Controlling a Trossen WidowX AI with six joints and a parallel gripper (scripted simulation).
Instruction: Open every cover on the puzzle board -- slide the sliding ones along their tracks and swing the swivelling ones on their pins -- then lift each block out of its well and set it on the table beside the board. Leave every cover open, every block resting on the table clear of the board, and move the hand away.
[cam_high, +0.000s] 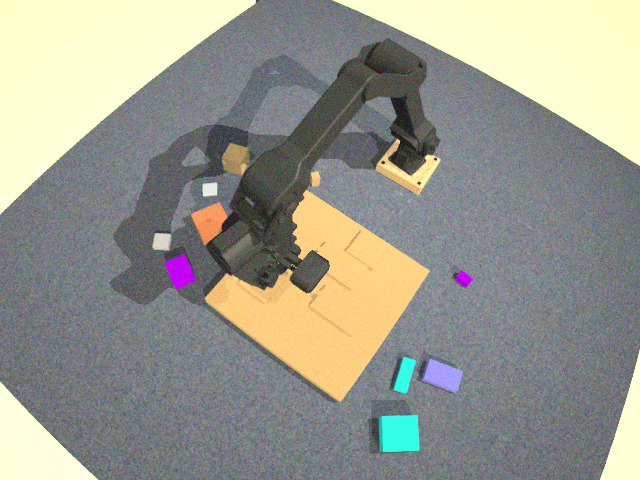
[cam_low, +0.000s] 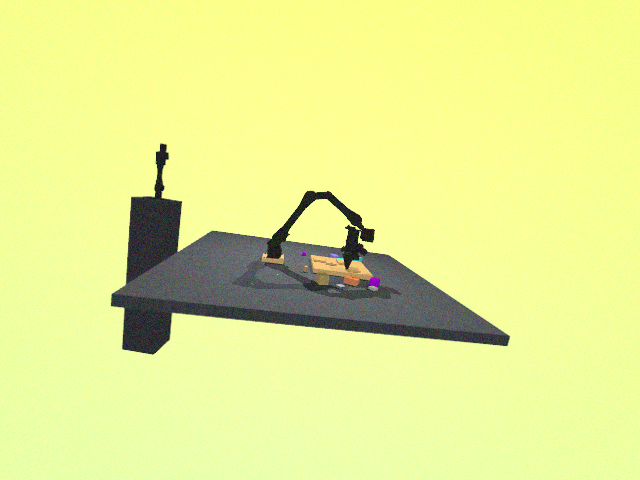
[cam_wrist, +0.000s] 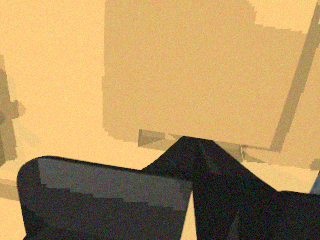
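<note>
The purple block lies 13 cm ahead of my gripper tip, 12 cm to the right of it and 1 cm below it. Round my gripper tip: cyan bar 30 cm to the left, 2 cm below, 1 cm behind; orange block 16 cm to the right, 2 cm ahead, 1 cm below; tan cube 23 cm to the right, 12 cm behind.
</note>
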